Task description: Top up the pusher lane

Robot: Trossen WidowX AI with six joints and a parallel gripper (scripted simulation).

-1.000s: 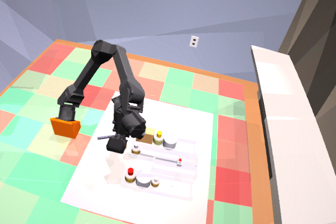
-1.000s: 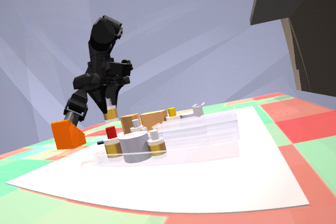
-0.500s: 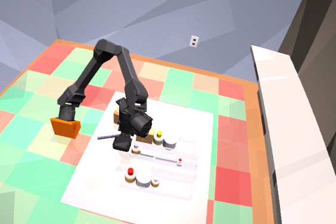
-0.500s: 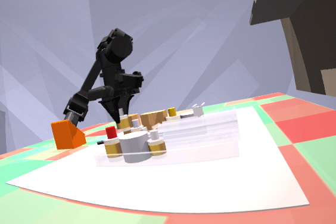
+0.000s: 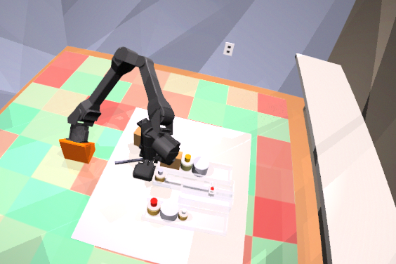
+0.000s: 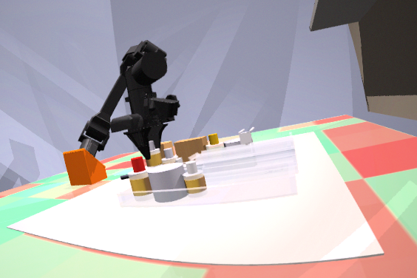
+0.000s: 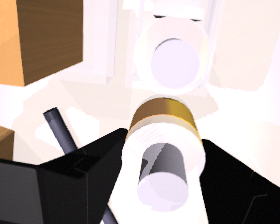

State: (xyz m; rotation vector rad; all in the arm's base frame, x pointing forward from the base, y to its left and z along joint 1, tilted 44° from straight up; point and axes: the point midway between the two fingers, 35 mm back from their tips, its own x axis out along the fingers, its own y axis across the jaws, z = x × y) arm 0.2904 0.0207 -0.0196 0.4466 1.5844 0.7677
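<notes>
Now: gripper tip 5 cm short of the brown box, 9 cm to the right of it and 2 cm above it. The rest, counted from my gripper tip: sprung lane (19 cm ahead, 4 cm below); dark rod (8 cm behind, 5 cm to the left, 5 cm below).
</notes>
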